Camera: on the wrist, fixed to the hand. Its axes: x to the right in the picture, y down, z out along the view.
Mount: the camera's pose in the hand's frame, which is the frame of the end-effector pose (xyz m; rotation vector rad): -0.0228 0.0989 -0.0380 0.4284 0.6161 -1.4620
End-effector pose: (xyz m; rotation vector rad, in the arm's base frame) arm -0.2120 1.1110 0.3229 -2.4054 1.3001 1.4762
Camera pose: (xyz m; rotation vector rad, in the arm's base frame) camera -0.2548 1.0451 0.3975 -2.3959 -0.3205 0.0516
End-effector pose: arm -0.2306 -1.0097 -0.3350 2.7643 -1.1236 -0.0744
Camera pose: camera -0.3111 -1.0589 -0.2817 -2.7489 -1.1139 -0.7899
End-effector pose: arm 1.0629 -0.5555 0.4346 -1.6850 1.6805 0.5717
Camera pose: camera 0.9580 -0.5609 0.4611 -2.2511 0.4026 -0.9799
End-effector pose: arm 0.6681 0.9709 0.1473 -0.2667 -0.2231 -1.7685
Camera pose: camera 0.7672 0.9602 0.1047 -0.9680 0.3643 2.9034
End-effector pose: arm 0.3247 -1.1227 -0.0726 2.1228 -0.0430 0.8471
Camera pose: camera 0.2555 -1.1661 -0.0014 1.4879 1.8613 0.5050
